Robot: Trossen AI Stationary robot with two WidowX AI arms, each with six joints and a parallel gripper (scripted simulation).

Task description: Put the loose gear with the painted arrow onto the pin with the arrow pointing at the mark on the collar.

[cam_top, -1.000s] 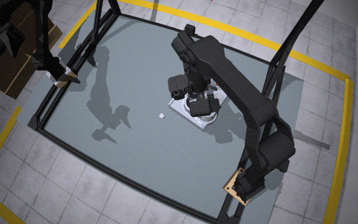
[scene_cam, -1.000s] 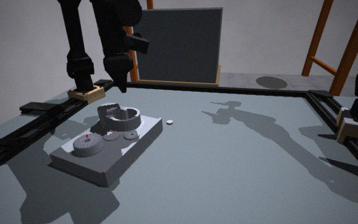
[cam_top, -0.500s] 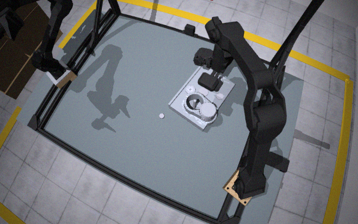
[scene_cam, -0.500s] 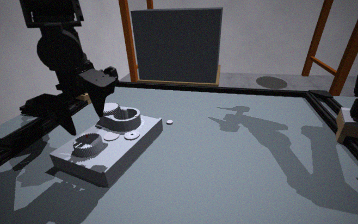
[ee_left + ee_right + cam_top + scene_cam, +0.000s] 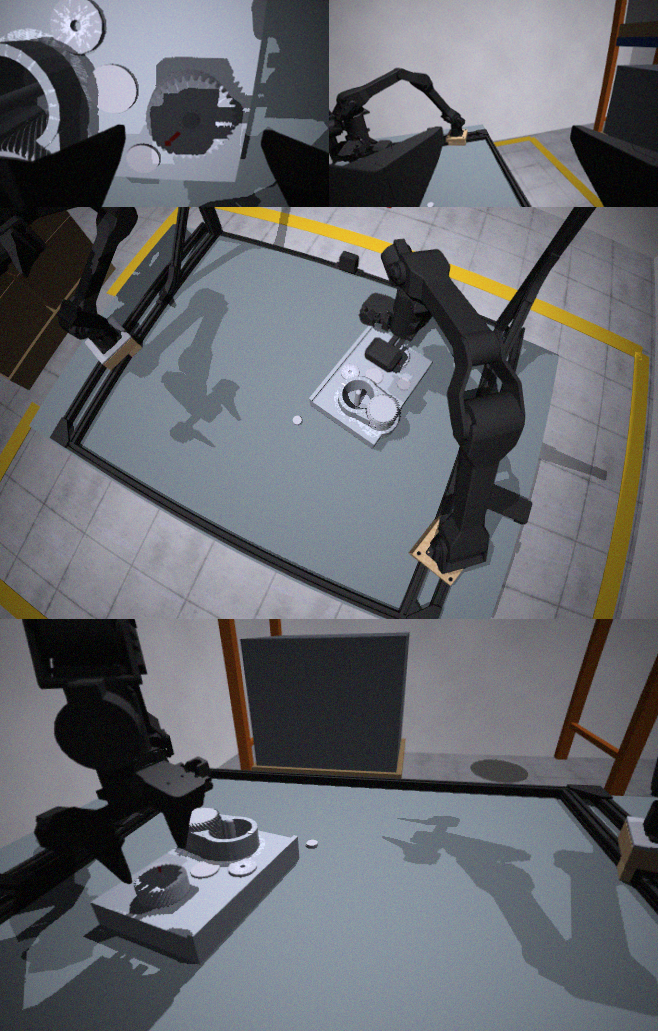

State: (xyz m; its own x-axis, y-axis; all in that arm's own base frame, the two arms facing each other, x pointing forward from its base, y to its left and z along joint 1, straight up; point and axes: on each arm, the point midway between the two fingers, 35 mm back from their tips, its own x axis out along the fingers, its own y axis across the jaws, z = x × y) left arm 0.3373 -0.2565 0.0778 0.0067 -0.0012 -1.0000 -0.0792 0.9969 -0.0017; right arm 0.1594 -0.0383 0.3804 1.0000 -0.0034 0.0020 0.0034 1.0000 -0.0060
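Now: left hand 70 mm above the gear. From my left hand the other things lie so: pin (130 mm ahead, 70 mm below, 20 mm to the right); round collar (130 mm ahead, 60 mm below, 20 mm to the right).
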